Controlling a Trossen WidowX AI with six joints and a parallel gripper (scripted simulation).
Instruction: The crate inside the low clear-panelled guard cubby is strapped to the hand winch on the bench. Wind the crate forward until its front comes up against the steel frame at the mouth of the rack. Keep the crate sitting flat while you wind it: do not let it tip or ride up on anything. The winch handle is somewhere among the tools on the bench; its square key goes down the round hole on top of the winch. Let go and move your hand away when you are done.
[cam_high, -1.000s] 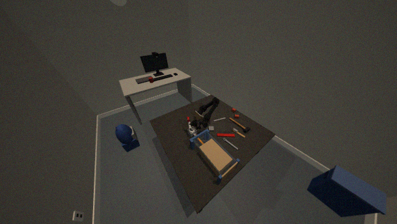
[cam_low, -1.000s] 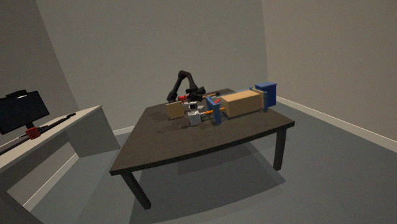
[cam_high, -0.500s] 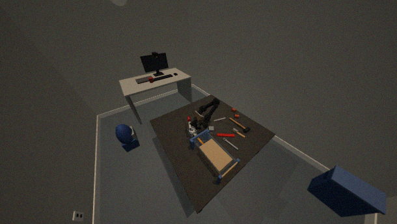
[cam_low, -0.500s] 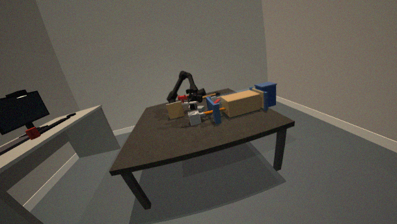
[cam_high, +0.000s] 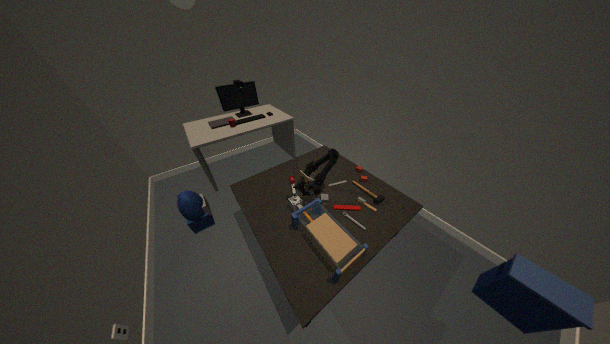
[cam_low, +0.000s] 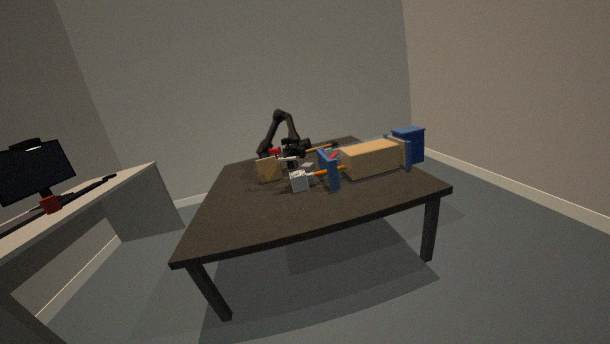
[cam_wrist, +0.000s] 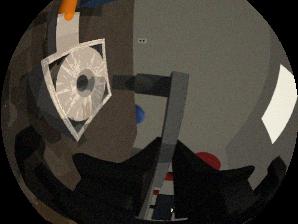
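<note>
Right now the red knob is 40 mm behind my gripper tip, 40 mm above it and 20 mm to the left of it. From my gripper tip the other things lie so: winch handle (10 mm to the left, 10 mm behind, 10 mm above); grey hand winch (150 mm below, 30 mm ahead, 20 mm to the right); blue frame (210 mm ahead, 70 mm below).
</note>
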